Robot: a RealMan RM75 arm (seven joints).
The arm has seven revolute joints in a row. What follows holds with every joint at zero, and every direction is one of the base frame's.
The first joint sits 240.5 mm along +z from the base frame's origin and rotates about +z.
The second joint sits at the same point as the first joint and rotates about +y.
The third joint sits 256 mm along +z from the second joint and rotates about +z.
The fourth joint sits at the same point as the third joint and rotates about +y.
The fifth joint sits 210 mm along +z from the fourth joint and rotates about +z.
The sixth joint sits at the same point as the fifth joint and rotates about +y.
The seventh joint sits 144 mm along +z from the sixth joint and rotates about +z.
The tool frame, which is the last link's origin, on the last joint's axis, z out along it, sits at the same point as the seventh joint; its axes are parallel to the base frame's.
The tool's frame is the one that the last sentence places.
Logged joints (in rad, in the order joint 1, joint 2, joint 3, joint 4, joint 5, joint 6, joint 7), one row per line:
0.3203 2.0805 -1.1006 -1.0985 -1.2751 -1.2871 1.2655
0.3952 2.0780 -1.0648 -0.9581 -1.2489 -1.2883 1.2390
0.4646 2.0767 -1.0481 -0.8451 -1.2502 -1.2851 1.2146
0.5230 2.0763 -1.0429 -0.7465 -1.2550 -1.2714 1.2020
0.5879 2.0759 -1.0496 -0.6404 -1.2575 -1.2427 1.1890
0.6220 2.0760 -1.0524 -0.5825 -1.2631 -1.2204 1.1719
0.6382 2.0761 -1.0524 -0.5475 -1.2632 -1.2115 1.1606
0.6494 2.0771 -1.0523 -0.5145 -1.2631 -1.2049 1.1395
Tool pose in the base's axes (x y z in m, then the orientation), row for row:
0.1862 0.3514 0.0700 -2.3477 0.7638 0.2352
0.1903 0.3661 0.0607 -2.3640 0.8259 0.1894
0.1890 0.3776 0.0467 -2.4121 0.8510 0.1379
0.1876 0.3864 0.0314 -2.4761 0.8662 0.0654
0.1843 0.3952 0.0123 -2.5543 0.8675 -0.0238
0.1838 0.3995 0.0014 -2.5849 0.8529 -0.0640
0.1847 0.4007 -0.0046 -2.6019 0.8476 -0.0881
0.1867 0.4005 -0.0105 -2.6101 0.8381 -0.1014
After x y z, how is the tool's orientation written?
As angles about the fixed x, y, z axes (roll, pitch, yaw), in radians.
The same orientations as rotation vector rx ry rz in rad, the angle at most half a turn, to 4 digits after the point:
-2.2828 0.1124 1.0098
-2.2661 0.1883 1.0629
-2.2831 0.2346 1.0819
-2.3071 0.2917 1.0871
-2.3397 0.3561 1.0770
-2.3568 0.3830 1.0536
-2.3641 0.4014 1.0434
-2.3704 0.4102 1.0294

